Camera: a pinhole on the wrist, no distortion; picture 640 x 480 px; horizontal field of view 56.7 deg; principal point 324.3 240.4 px. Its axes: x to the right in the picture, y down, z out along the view. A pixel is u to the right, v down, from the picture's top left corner.
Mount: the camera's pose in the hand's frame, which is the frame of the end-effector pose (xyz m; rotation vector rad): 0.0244 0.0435 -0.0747 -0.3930 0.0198 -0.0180
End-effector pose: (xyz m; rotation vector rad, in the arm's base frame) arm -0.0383 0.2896 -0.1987 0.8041 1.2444 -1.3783
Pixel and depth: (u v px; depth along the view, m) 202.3 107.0 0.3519
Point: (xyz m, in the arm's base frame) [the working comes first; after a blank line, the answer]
In the camera's frame: -0.0724 -0.0792 0.3519

0.1193 0.0413 -0.1215
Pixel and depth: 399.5 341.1 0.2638
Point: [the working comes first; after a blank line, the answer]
In the camera's frame: 0.0334 0.0448 0.2638

0.1513 0.1473 -0.2700
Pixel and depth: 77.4 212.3 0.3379
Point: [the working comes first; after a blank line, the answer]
In the camera's frame: -0.1407 -0.0160 0.3379

0.1801 0.0993 -0.0793
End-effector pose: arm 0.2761 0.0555 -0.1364 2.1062 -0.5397 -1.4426
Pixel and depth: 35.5 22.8 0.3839
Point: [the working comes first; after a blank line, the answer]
In the camera's frame: -0.1869 -0.1409 0.3839

-0.0957 0.0310 -0.0819
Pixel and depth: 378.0 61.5 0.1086
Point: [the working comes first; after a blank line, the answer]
In the camera's frame: 0.0098 -0.0328 0.1086

0.2516 -0.0161 -0.1398
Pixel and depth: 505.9 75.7 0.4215
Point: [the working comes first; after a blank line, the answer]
In the camera's frame: 0.1291 -0.1171 0.4215

-0.0045 -0.1838 -0.2996
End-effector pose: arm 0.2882 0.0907 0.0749 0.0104 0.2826 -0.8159
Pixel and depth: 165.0 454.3 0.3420
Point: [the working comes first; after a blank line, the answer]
In the camera's frame: -0.0919 0.1233 0.3420

0.5073 0.3088 0.2488
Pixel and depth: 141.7 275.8 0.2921
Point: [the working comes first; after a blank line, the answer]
In the camera's frame: -0.0899 0.0174 0.2921

0.4213 0.2295 0.2552
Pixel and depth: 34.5 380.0 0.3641
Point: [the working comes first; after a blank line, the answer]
In the camera's frame: -0.1779 0.0857 0.3641

0.4426 0.3494 0.3078
